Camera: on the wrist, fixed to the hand. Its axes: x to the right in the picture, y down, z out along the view.
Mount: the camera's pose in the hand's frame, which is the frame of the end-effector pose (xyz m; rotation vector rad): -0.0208 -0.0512 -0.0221 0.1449 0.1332 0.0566
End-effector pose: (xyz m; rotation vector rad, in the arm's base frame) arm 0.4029 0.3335 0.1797 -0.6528 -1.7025 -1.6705
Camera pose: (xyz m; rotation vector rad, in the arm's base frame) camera 0.3810 0.3104 0.1294 -0.5053 -1.6759 -1.5013
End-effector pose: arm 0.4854 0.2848 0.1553 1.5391 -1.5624 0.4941
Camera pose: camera 0.5375 0.3065 0.1365 1.5395 -1.4978 0.7409
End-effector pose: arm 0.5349 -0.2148 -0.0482 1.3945 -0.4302 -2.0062
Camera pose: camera 0.5434 -0.1611 -0.0724 1.5759 -0.5580 -1.8548
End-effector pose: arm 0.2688 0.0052 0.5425 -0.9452 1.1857 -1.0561
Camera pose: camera 0.2389 0.0119 0.5935 -0.7340 1.2200 -1.1573
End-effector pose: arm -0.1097 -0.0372 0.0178 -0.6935 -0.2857 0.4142
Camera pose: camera -0.1055 -0.0945 0.0333 -0.5851 -0.1090 0.4361
